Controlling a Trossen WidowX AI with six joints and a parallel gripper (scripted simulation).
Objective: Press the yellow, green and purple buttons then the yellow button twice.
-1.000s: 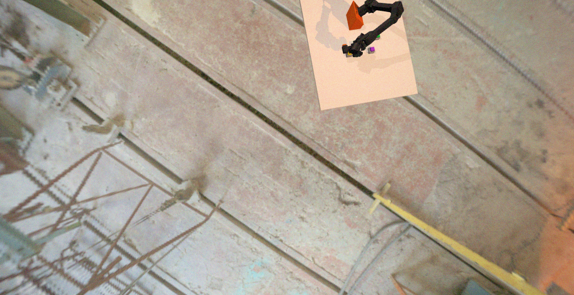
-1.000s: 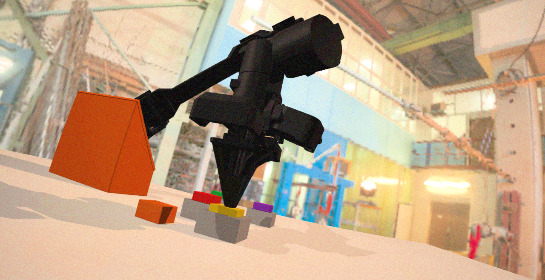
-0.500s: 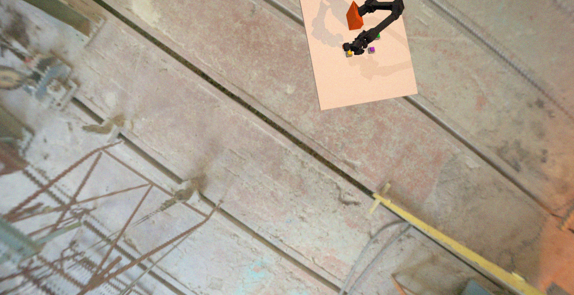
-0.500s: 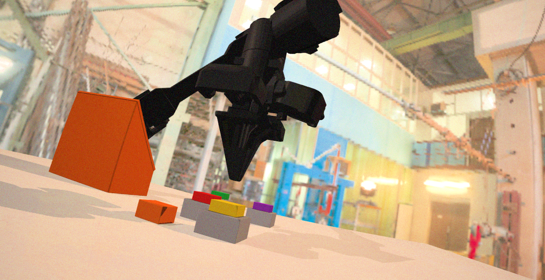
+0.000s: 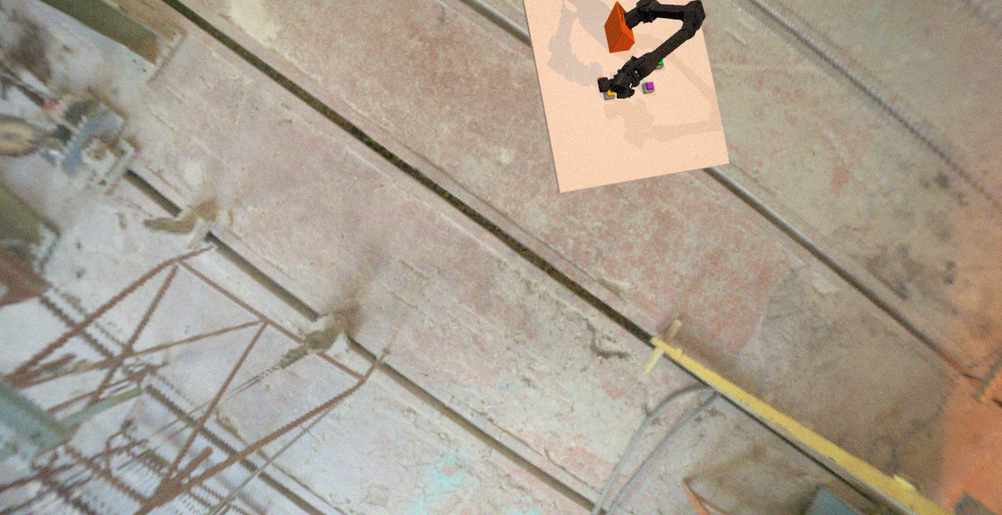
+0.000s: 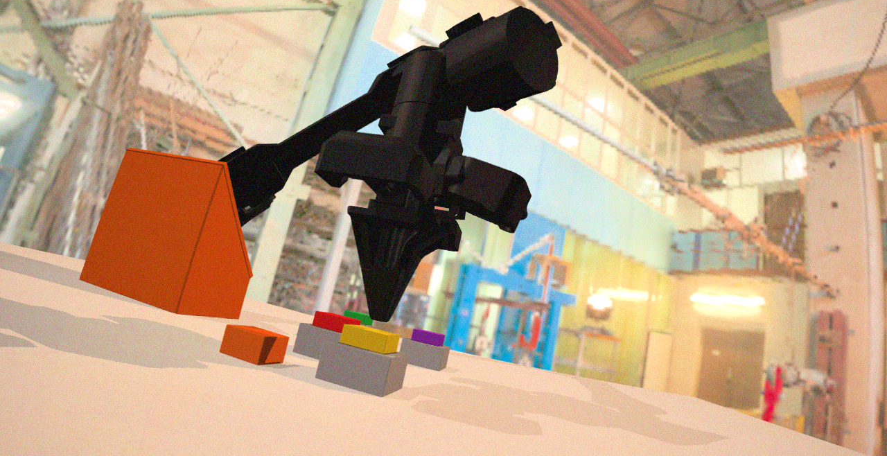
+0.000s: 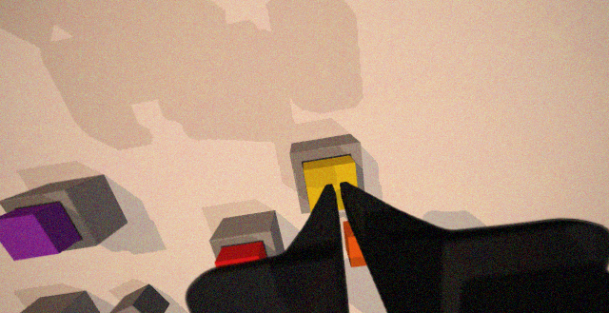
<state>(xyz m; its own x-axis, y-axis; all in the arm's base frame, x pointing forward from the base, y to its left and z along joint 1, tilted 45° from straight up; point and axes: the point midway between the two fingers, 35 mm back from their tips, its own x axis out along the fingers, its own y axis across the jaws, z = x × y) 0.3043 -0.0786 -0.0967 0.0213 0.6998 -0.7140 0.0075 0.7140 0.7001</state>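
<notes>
My gripper tip is 10 mm above the yellow button. From my gripper tip the other things lie so: red button 60 mm behind, 80 mm to the left, 10 mm below; then small orange block 80 mm behind, 20 mm to the right, 40 mm below; then purple button 210 mm to the left, 10 mm below.
</notes>
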